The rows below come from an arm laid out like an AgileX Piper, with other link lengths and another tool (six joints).
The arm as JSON. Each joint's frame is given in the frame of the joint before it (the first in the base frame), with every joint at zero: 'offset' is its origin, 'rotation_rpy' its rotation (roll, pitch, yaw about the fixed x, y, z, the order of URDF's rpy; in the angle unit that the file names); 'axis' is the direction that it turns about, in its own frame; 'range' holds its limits. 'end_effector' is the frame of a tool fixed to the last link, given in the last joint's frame.
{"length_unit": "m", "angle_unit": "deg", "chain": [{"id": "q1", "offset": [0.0, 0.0, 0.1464], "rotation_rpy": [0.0, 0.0, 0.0], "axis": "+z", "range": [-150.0, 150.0]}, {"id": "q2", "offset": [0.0, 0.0, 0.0], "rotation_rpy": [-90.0, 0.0, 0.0], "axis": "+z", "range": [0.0, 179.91]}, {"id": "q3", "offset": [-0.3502, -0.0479, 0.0], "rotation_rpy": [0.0, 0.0, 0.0], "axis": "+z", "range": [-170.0, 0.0]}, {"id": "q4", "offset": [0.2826, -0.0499, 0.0], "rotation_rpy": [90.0, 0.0, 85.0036], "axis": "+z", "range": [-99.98, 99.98]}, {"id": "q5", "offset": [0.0, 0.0, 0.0], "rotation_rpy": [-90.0, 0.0, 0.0], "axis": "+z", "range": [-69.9, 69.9]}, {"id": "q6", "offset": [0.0, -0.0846, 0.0], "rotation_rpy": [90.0, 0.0, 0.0], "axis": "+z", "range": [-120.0, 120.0]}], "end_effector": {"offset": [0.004, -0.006, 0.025], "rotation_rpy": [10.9, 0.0, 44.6]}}
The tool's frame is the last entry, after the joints.
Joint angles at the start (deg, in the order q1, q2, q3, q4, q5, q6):
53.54, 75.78, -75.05, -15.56, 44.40, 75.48
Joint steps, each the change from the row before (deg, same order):
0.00, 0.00, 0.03, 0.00, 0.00, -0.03
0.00, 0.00, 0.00, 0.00, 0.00, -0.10
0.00, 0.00, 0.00, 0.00, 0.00, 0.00
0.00, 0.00, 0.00, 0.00, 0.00, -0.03
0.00, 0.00, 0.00, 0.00, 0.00, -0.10
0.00, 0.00, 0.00, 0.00, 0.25, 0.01
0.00, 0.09, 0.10, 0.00, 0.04, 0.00
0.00, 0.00, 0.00, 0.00, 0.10, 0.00
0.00, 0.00, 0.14, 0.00, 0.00, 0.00
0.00, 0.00, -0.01, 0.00, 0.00, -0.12
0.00, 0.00, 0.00, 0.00, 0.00, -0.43
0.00, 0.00, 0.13, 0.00, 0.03, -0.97
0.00, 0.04, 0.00, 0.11, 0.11, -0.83
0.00, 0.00, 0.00, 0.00, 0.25, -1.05
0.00, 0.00, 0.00, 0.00, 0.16, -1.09
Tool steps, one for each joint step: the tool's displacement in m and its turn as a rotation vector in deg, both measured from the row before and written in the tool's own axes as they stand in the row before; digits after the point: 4 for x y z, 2 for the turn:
0.0000, -0.0001, 0.0001, 0.03, -0.02, -0.03
0.0000, 0.0000, 0.0000, 0.00, -0.02, -0.10
0.0000, 0.0000, 0.0000, 0.00, 0.00, 0.00
0.0000, 0.0000, 0.0000, 0.00, -0.01, -0.03
0.0000, 0.0000, 0.0000, 0.00, -0.02, -0.10
-0.0002, -0.0004, 0.0000, 0.22, -0.12, 0.03
0.0000, -0.0005, 0.0012, 0.21, -0.08, -0.02
-0.0001, -0.0002, 0.0000, 0.09, -0.05, 0.01
-0.0001, -0.0006, 0.0006, 0.13, -0.05, -0.02
0.0000, 0.0000, 0.0000, -0.01, -0.02, -0.12
-0.0001, 0.0000, 0.0000, 0.00, -0.08, -0.42
-0.0003, -0.0006, 0.0006, 0.15, -0.24, -0.97
0.0000, -0.0002, 0.0003, 0.17, -0.14, -0.75
-0.0004, -0.0004, 0.0000, 0.22, -0.31, -1.01
-0.0003, -0.0002, 0.0000, 0.14, -0.27, -1.06

